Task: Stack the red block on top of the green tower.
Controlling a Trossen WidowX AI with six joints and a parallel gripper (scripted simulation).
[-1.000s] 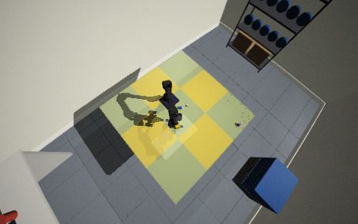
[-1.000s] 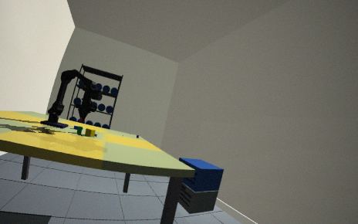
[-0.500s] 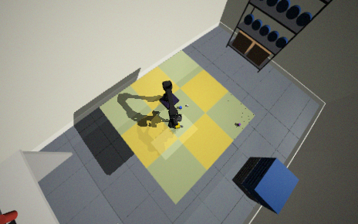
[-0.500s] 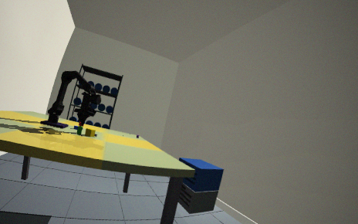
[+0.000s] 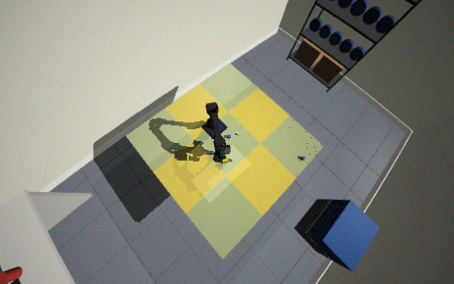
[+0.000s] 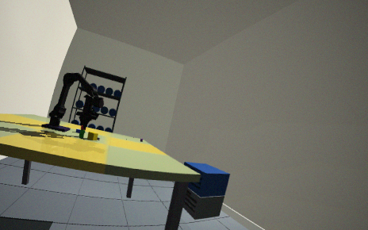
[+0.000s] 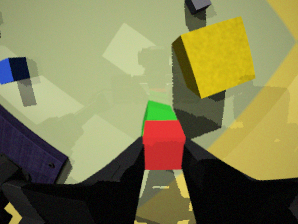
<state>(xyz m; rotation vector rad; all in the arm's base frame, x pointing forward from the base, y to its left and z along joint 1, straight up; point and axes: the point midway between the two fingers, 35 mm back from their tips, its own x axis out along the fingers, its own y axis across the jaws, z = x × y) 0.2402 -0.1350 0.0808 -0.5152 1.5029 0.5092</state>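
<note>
Right now my gripper tip is right at the red block. The rest, counted from my gripper tip: yellow block: 70 mm ahead, 40 mm below; blue block: 60 mm behind, 170 mm to the left, 50 mm below; purple block: 540 mm ahead, 540 mm to the left, 50 mm below.
</note>
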